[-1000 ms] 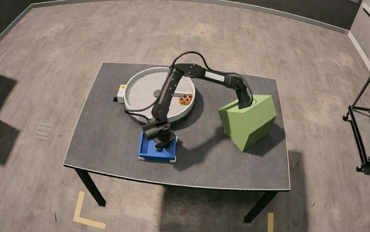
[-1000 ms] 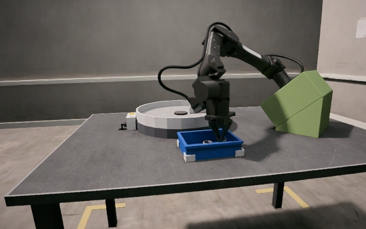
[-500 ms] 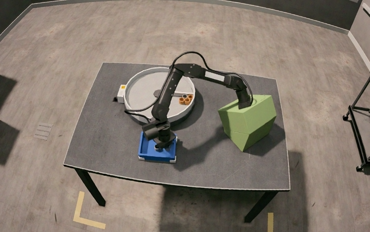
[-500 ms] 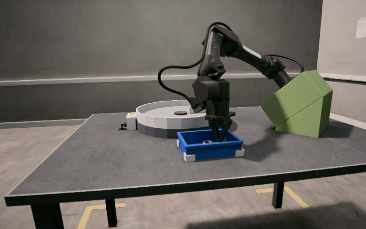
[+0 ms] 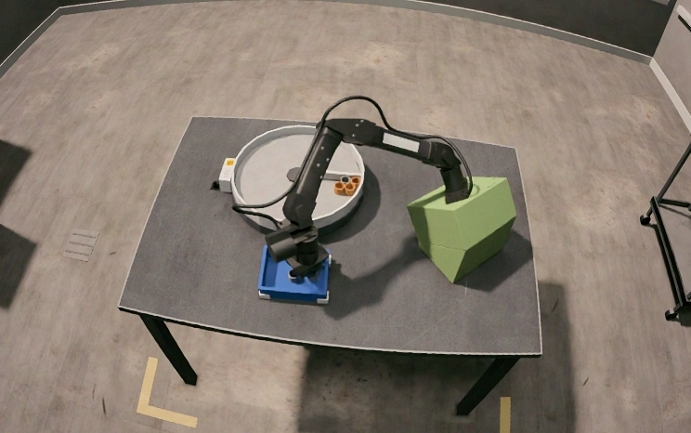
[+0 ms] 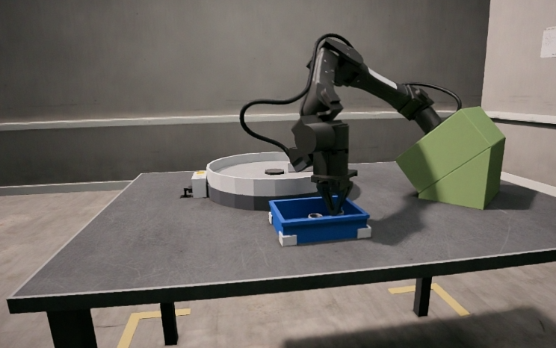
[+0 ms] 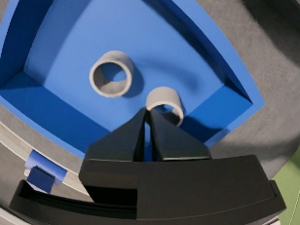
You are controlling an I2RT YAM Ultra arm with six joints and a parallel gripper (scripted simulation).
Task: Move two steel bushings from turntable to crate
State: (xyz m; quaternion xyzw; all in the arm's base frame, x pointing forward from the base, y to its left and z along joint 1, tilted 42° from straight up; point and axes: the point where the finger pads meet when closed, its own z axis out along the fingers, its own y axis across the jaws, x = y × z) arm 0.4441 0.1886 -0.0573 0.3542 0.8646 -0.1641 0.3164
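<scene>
Right now my hand is 40 mm short of the blue crate, 10 mm to the left of it and 10 mm above it. Also, from my hand: round turntable (40 mm ahead, 360 mm to the right, 20 mm above).
</scene>
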